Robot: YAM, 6 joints.
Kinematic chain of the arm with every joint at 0, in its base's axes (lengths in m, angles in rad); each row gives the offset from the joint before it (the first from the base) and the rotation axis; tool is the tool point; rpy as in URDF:
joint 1: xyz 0 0 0.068 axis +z
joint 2: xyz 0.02 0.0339 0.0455 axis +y
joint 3: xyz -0.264 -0.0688 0 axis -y
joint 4: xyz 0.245 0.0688 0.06 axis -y
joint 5: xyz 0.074 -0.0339 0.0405 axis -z
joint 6: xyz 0.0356 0 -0.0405 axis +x
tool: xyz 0 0 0 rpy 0 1.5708 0
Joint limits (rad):
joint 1: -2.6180..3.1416
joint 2: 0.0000..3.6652
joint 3: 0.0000..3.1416
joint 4: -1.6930..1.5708
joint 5: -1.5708..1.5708
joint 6: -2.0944..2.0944
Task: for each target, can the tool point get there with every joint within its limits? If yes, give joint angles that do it. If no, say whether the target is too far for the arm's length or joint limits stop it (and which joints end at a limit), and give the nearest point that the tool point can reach.
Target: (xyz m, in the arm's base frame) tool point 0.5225 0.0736 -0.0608
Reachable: yes | joints 0.1302 2.9157 1.7140 0.9560 -0.1454 1.0079
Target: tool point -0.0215 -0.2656 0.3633
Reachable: yes | joints -1.5220 1.2772 1.1948 -0.4543 1.3095 -0.9192
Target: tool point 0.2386 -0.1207 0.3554
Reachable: yes | joints -0.3913 1.2325 1.1864 -0.5257 0.6151 0.8181
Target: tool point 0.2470 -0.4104 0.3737
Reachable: yes | joints -1.0236 1.9752 1.6633 0.6428 0.0730 -1.4233
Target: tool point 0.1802 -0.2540 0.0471
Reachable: yes | joints -1.0261 2.2543 1.2041 -1.0360 -0.6852 -0.9097
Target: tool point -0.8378 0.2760 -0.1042
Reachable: no: too far | nearest point -0.5953 0.1961 -0.0397 | short by 0.263 m
